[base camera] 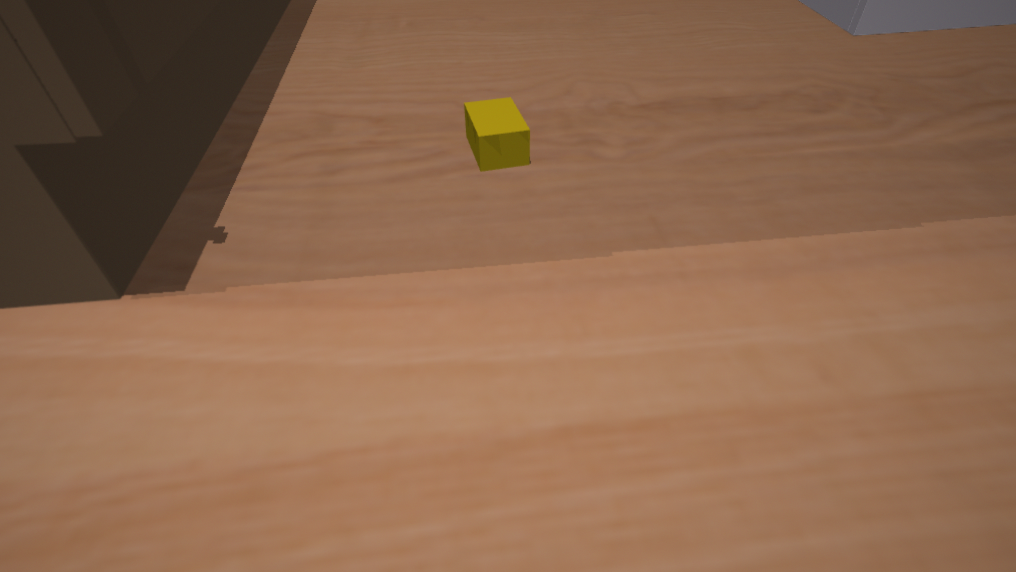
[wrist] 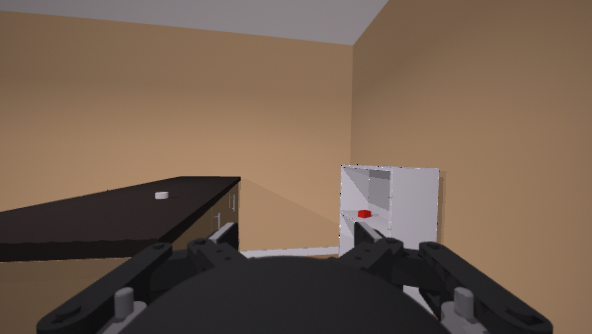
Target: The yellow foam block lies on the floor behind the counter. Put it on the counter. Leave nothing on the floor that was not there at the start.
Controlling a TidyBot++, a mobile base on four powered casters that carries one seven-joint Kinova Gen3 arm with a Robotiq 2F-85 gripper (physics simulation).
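Frame: origin at the arm's base, x back, y right, z up, level; centimetres.
Seen in the pictures: gripper, fingertip midpoint: (wrist: 296, 235).
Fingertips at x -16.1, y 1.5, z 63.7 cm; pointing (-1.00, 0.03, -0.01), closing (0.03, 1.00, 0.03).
Offsets run from my fingertips to a thing's top centre. Level surfaces: height alone.
The yellow foam block @[dx -57.4, dy -5.4, dz -98.9 cm] (base camera: 497, 133) lies on the wooden floor @[dz -103.4 cm] (base camera: 540, 397) in the upper middle of the base camera view, to the right of the counter's side. The counter (base camera: 56, 234) (wrist: 115, 215) has a dark top and stands at the left in both views. My gripper (wrist: 296, 235) is open and empty, raised above the floor, with its fingers low in the wrist view. The block does not show in the wrist view.
A white object @[dx -79.5, dy -58.8, dz -10.0 cm] (wrist: 161, 195) stands on the counter top. A white shelf unit (wrist: 415, 207) stands by the right wall, with a red object @[dx -153.0, dy +59.0, dz -34.5 cm] (wrist: 364, 214) on its shelf. Part of a pale upright surface (base camera: 938, 15) shows at the base camera view's top right.
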